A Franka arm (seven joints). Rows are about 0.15 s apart.
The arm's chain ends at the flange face. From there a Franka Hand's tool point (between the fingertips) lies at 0.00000 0.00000 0.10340 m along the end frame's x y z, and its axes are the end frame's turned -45 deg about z.
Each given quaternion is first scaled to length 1.
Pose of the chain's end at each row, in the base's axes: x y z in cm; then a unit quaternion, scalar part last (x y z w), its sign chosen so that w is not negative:
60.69 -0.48 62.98 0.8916 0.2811 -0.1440 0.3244
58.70 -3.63 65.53 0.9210 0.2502 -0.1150 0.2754
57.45 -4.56 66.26 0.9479 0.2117 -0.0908 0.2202
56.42 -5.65 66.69 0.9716 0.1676 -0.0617 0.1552
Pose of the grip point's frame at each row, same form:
59.92 -7.30 55.25 0.7162 0.6009 -0.2572 0.2446
57.93 -9.47 57.03 0.7552 0.5836 -0.2116 0.2104
56.63 -9.27 57.09 0.7947 0.5583 -0.1681 0.1687
55.72 -8.98 56.93 0.8335 0.5267 -0.1164 0.1198

